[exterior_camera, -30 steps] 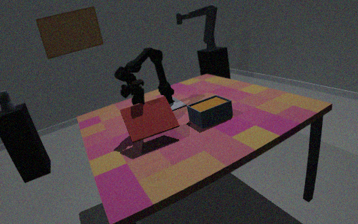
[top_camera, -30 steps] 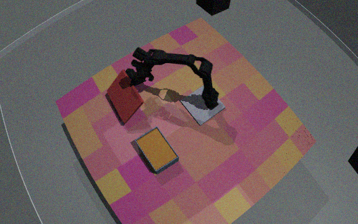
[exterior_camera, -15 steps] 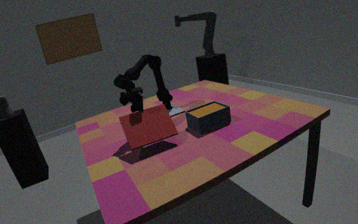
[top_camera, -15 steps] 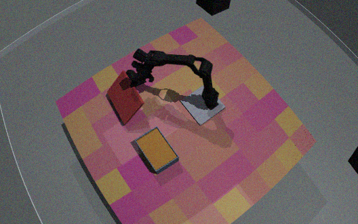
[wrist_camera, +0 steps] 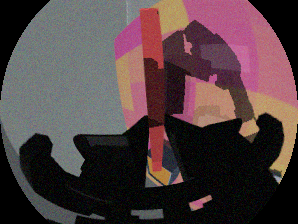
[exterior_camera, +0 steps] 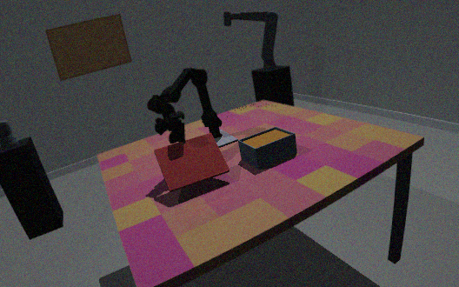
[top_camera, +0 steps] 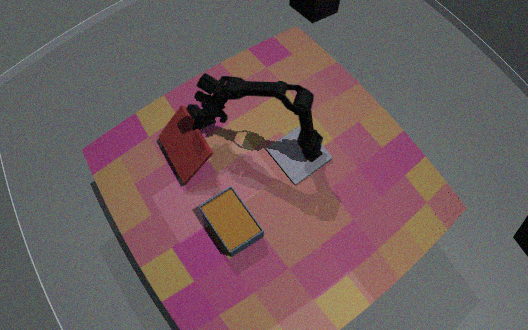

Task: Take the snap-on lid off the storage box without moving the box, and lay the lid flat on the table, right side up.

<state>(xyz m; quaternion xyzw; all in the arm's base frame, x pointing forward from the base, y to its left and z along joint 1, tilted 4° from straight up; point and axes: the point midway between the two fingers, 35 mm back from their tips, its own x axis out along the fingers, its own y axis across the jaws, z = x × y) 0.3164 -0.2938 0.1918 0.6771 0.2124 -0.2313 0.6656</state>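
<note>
My gripper tip is now 6 cm short of the red lid, 1 cm to the left of it and 5 cm above it. From my gripper tip the other things lie so: dark blue storage box: 8 cm ahead, 35 cm to the left, 12 cm below.
</note>
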